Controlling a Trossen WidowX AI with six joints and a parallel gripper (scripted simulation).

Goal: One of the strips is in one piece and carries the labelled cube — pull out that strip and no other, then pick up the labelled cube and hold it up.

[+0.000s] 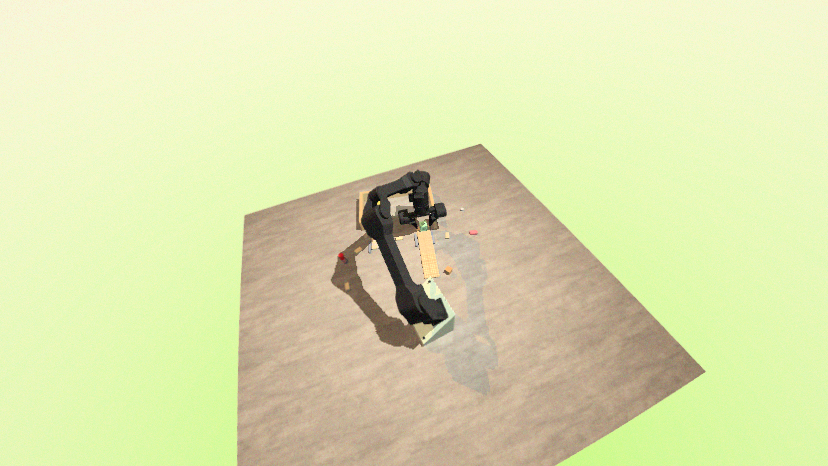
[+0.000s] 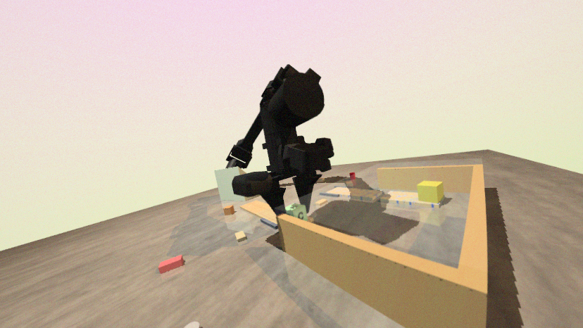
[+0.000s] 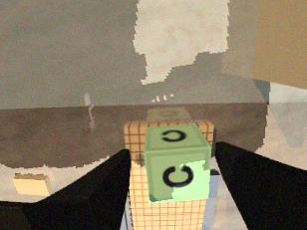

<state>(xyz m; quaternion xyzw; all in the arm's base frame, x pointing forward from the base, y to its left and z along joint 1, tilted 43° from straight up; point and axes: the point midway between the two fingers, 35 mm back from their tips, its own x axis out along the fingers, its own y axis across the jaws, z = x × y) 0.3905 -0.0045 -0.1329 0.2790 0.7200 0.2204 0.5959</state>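
My gripper tip is now 11 cm past the orange gridded strip, 2 cm to the right of it and 1 cm above it. From my gripper tip the other things lie so: green labelled cube (1 cm above).
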